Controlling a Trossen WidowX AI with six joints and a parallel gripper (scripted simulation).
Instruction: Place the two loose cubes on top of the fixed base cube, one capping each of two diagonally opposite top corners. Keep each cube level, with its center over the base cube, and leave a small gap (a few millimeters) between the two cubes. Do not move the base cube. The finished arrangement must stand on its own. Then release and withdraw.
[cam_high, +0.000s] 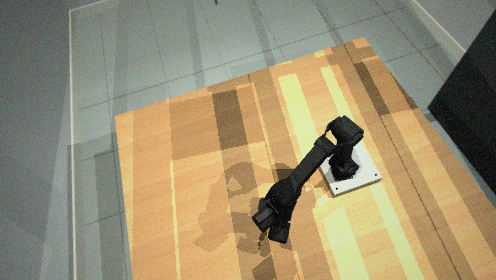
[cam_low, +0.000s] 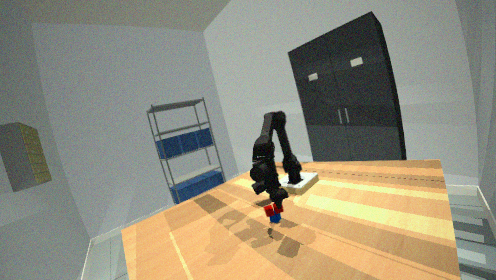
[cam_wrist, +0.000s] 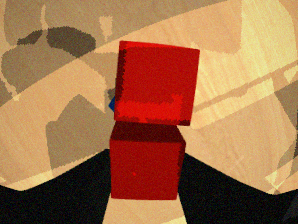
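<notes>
Now: gripper tip 2 cm short of the blue cube, 1 cm to the left of it and 4 cm above it.
</notes>
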